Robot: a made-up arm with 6 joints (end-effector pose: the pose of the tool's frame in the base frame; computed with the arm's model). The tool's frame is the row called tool. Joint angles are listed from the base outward.
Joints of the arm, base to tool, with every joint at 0 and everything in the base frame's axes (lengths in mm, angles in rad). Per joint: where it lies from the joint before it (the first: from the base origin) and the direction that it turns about. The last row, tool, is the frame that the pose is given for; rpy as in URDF.
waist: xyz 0 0 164 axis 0 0 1
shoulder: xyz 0 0 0 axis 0 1 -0.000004
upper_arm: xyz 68 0 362 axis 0 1 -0.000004
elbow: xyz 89 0 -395 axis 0 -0.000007 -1
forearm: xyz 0 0 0 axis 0 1 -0.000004
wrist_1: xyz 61 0 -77 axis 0 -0.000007 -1
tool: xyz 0 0 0 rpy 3.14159 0 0
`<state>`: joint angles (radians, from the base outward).
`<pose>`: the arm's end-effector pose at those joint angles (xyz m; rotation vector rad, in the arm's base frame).
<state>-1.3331 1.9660 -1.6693 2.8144 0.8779 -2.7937</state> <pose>0.0694 -0.2587 -0.5394 2.2223 -1.8644 0.8863</pose>
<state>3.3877 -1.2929 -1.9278 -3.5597 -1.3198 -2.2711</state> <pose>0.3446 0.1241 0.6821 -0.6573 -1.0892 0.6249</pose>
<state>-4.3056 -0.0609 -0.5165 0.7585 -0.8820 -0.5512</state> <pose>-0.0949 0.3911 0.2844 -1.4360 -1.4155 -1.3004</pose>
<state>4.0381 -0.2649 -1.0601 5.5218 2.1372 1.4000</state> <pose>-0.2826 -0.2456 0.4503 -0.7609 -2.2872 -1.3672</pose>
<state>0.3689 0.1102 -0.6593 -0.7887 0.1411 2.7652</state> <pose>0.4197 0.1999 0.1717 -1.8750 2.0003 -0.3680</pose>
